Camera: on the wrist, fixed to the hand. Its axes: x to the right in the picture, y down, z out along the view.
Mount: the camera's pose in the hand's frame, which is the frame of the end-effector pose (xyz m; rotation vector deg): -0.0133 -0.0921 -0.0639 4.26 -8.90 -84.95
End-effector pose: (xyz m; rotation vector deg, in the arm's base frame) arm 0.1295 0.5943 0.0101 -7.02 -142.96 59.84
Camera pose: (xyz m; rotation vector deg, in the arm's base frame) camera 0.1760 0.5676 0.1094 90.29 -102.85 24.48
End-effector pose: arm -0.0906 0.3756 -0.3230 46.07 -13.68 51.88
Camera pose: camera -0.0360 0.3802 -0.4217 49.21 15.46 -31.36
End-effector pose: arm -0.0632 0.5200 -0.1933 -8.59 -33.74 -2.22
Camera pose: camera -0.0464 0.4192 -0.2412 22.25 -42.71 -82.97
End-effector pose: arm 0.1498 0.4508 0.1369 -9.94 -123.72 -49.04
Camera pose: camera 0.1636 0.3424 0.1087 92.18 -127.56 -86.27
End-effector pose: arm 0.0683 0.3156 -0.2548 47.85 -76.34 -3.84
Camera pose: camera 0.1577 0.2878 -0.3179 99.76 -33.77 -71.71
